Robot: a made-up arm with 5 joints.
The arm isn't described. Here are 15 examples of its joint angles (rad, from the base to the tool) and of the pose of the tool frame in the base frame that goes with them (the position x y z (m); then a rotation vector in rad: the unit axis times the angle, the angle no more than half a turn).
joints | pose
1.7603 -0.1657 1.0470 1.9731 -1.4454 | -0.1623 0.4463 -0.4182 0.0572 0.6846 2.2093
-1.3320 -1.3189 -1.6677 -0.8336 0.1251 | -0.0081 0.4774 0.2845 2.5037 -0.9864 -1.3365
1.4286 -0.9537 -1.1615 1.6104 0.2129 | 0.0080 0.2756 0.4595 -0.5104 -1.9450 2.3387
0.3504 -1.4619 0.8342 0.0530 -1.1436 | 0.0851 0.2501 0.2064 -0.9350 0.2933 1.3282
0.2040 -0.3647 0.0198 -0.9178 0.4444 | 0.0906 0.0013 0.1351 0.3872 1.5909 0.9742
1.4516 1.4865 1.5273 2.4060 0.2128 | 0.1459 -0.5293 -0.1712 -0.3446 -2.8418 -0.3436
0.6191 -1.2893 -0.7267 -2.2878 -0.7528 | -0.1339 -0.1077 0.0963 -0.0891 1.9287 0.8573
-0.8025 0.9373 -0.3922 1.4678 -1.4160 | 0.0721 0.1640 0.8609 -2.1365 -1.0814 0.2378
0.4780 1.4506 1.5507 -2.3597 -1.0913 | 0.5186 -0.1727 -0.0272 -0.8804 0.7751 1.8930
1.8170 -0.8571 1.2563 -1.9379 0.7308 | -0.2116 0.3668 0.4328 1.1098 1.9075 -1.4644
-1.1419 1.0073 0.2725 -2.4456 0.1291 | 0.1067 0.3124 0.5559 2.3350 -1.2940 0.1008
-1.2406 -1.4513 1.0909 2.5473 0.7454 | -0.1663 0.5923 -0.0477 2.2305 -1.0097 0.7777
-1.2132 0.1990 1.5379 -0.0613 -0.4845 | -0.2066 0.0373 0.4049 0.5082 -0.1588 -0.7049
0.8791 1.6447 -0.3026 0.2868 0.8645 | 0.1950 -0.3524 0.2335 0.5569 2.2457 0.0918
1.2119 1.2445 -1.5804 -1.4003 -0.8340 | -0.0570 -0.3604 -0.0034 -0.2303 1.5589 -0.0096
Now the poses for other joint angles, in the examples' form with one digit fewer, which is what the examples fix.
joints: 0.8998 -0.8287 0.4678 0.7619 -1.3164
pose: 0.170 0.454 0.006 -0.523 0.123 1.748
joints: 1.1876 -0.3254 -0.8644 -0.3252 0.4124
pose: 0.076 0.248 -0.226 -0.337 -1.772 -2.492
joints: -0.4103 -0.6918 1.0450 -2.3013 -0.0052
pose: -0.222 0.464 0.031 1.439 0.145 -0.520
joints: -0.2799 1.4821 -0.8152 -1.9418 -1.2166
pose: -0.038 -0.022 0.109 0.724 0.052 -1.528
